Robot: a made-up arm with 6 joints. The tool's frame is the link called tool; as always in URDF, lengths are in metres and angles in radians. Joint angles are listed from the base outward.
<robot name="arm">
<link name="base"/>
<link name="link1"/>
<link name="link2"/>
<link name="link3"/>
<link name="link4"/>
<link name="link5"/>
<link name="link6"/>
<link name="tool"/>
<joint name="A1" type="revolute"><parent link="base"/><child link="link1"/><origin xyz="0.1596 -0.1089 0.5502" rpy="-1.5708 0 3.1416"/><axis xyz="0 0 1"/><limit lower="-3.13" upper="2.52"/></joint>
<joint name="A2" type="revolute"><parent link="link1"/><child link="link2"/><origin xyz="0.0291 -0.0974 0.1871" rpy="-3.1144 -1.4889 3.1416"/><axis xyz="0 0 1"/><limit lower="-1.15" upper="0.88"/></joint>
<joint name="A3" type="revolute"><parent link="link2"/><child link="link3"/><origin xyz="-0.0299 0.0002 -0.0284" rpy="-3.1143 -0.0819 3.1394"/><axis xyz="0 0 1"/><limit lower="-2.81" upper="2.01"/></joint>
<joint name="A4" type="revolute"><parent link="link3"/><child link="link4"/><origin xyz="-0.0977 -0.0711 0.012" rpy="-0.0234 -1.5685 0"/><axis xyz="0 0 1"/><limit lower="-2.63" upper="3.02"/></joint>
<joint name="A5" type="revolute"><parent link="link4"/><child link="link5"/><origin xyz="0.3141 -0.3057 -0.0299" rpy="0 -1.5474 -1.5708"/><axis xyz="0 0 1"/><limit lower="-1.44" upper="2.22"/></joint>
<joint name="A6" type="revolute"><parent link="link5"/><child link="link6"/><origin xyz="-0.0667 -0.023 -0.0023" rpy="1.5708 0 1.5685"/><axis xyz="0 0 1"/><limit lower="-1.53" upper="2.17"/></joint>
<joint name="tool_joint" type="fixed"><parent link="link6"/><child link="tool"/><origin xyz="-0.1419 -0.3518 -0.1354" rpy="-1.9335 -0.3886 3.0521"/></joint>
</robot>
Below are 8 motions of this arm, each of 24 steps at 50 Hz.
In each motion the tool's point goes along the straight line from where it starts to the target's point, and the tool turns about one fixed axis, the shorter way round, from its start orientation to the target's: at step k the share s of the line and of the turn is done. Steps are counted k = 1, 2, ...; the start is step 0. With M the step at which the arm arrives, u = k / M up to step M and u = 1 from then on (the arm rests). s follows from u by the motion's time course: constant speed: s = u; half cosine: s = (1 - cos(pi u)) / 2; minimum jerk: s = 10 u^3 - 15 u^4 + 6 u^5.
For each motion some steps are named. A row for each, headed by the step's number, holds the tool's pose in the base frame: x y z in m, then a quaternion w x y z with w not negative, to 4 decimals.
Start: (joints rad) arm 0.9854 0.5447 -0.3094 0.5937 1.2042 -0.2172
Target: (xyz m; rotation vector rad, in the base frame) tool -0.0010 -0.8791 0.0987 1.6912 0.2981 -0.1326
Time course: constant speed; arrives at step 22
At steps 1, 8, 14, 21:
1: -0.3396 -0.8528 0.3615 0.6998 0.6440 0.0142 -0.3086
8: -0.2268 -0.8615 0.2739 0.6905 0.6846 0.0539 -0.2272
14: -0.1300 -0.8691 0.1988 0.6771 0.7139 0.0875 -0.1556
21: -0.0171 -0.8778 0.1112 0.6552 0.7415 0.1259 -0.0706

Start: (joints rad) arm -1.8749 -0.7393 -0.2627 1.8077 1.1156 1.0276
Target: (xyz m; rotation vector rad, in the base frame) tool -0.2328 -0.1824 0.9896 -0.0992 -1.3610 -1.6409
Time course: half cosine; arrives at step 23
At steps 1, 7, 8, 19, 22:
1: 0.0392 -0.2086 1.1974 0.7541 -0.1753 -0.3315 -0.5392
7: -0.0174 -0.2032 1.1542 0.7064 -0.1490 -0.3845 -0.5752
8: -0.0333 -0.2017 1.1420 0.6921 -0.1414 -0.3990 -0.5846
19: -0.2129 -0.1843 1.0048 0.5058 -0.0511 -0.5446 -0.6671
22: -0.2315 -0.1825 0.9906 0.4842 -0.0414 -0.5576 -0.6730

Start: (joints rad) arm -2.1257 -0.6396 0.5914 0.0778 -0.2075 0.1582
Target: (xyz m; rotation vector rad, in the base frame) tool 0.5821 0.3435 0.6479 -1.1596 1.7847 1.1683
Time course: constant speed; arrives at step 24
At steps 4, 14, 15, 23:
4: 0.5147 0.4409 0.7603 0.4327 -0.4110 0.5781 0.5564
14: 0.5484 0.3922 0.7041 0.3926 -0.4310 0.6360 0.5057
15: 0.5518 0.3873 0.6985 0.3884 -0.4328 0.6415 0.5003
23: 0.5787 0.3484 0.6535 0.3538 -0.4460 0.6837 0.4565

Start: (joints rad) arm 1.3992 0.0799 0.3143 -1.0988 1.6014 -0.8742
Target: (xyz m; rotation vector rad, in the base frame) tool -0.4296 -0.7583 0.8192 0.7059 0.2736 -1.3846
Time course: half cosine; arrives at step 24
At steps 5, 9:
5: -0.3592 -0.6447 0.8955 0.5495 0.2971 0.3523 -0.6970
9: -0.3753 -0.6707 0.8781 0.5895 0.3040 0.3017 -0.6849

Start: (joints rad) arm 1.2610 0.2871 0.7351 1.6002 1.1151 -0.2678
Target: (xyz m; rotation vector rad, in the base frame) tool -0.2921 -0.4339 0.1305 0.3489 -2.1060 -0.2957
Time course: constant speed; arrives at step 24
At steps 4, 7, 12, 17, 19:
4: -0.2713 -0.4391 -0.0006 0.4017 0.3936 -0.8065 -0.1824
7: -0.2744 -0.4383 0.0190 0.4145 0.3574 -0.8186 -0.1740
12: -0.2796 -0.4370 0.0518 0.4344 0.2957 -0.8358 -0.1592
17: -0.2848 -0.4357 0.0846 0.4522 0.2327 -0.8490 -0.1437
19: -0.2869 -0.4352 0.0977 0.4587 0.2071 -0.8531 -0.1373

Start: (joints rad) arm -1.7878 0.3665 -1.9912 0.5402 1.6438 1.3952
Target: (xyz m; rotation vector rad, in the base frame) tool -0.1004 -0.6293 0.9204 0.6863 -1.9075 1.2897
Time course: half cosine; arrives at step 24
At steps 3, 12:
3: 0.1770 -0.7478 0.9578 0.3044 0.4840 -0.6110 0.5475
12: 0.0438 -0.6909 0.9399 0.3346 0.3828 -0.6790 0.5295

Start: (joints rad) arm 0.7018 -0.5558 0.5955 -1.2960 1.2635 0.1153
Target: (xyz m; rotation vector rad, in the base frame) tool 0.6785 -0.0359 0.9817 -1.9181 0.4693 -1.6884
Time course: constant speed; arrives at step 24
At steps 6, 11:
6: 0.4272 -0.0235 1.1268 0.1808 -0.4938 0.1243 -0.8414
11: 0.4970 -0.0269 1.0865 0.2075 -0.5604 0.1396 -0.7896

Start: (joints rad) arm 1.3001 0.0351 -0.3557 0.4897 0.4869 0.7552
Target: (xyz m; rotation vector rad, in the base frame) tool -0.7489 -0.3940 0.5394 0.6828 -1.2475 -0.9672
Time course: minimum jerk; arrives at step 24
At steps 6, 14, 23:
6: -0.6360 -0.3186 0.1280 0.4198 0.4016 -0.7094 -0.3990
14: -0.7053 -0.3648 0.3803 0.5685 0.3436 -0.6182 -0.4202
23: -0.7488 -0.3939 0.5391 0.6523 0.3009 -0.5498 -0.4262

